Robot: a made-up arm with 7 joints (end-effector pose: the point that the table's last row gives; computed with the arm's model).
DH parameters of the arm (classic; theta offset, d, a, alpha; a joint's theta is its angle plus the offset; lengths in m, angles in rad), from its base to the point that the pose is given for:
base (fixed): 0.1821 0 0.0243 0
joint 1: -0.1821 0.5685 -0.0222 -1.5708
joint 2: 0 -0.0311 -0.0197 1.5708
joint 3: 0 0.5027 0.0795 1.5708
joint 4: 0 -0.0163 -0.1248 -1.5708
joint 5: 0 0.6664 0.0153 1.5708
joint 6: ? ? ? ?
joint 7: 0 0.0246 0.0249 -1.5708
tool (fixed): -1.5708 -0.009 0 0
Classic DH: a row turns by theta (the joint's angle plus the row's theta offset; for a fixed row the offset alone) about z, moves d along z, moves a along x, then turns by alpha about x.
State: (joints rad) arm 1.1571 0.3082 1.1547 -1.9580 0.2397 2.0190 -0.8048
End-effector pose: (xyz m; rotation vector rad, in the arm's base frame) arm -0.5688 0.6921 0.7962 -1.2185 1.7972 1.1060
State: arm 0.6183 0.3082 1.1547 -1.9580 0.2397 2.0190 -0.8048
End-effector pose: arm -0.1320 0.8988 0.7962 -0.6642 1.9621 0.7895
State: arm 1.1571 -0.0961 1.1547 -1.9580 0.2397 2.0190 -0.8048
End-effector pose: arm -0.6182 0.5796 0.9406 -1.0506 1.3952 1.2360
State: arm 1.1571 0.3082 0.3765 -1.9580 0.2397 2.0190 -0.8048
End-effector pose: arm 0.0675 0.9307 0.6452 -0.5859 1.8986 0.4496
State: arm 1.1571 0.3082 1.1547 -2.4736 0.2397 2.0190 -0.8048
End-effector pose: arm -0.4884 0.4479 0.4456 -1.6617 1.7225 0.6098
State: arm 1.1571 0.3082 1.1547 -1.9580 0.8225 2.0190 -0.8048
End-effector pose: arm -0.5502 0.7082 0.7886 -0.9970 2.4389 0.8509
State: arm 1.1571 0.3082 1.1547 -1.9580 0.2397 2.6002 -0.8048
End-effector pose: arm -0.5271 0.7157 0.8864 -0.5700 1.7421 1.4585
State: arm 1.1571 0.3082 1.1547 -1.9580 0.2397 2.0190 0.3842
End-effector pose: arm -0.5597 0.7170 0.7828 -0.4629 1.9231 -0.0825
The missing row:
joint 6: 0 0.0023 0.1657 1.5708
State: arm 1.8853 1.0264 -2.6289 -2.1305 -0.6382 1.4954 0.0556
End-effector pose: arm 0.5368 -0.1639 1.2801 0.7480 -0.2357 -2.2744
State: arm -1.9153 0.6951 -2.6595 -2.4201 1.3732 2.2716 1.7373
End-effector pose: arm -0.0695 0.6306 0.9716 -1.2331 -1.7423 2.1078
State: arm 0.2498 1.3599 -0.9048 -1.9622 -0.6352 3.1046 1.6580
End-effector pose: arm 0.7289 -0.4630 0.1234 1.2526 -0.3245 -1.8064
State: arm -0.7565 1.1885 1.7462 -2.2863 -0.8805 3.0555 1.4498
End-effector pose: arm 0.5722 0.4628 0.9084 2.2128 2.1588 -0.4137
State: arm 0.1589 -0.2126 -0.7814 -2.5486 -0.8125 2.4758 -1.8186
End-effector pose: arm 0.5742 -0.3399 0.6301 -0.5070 1.5891 -0.1131
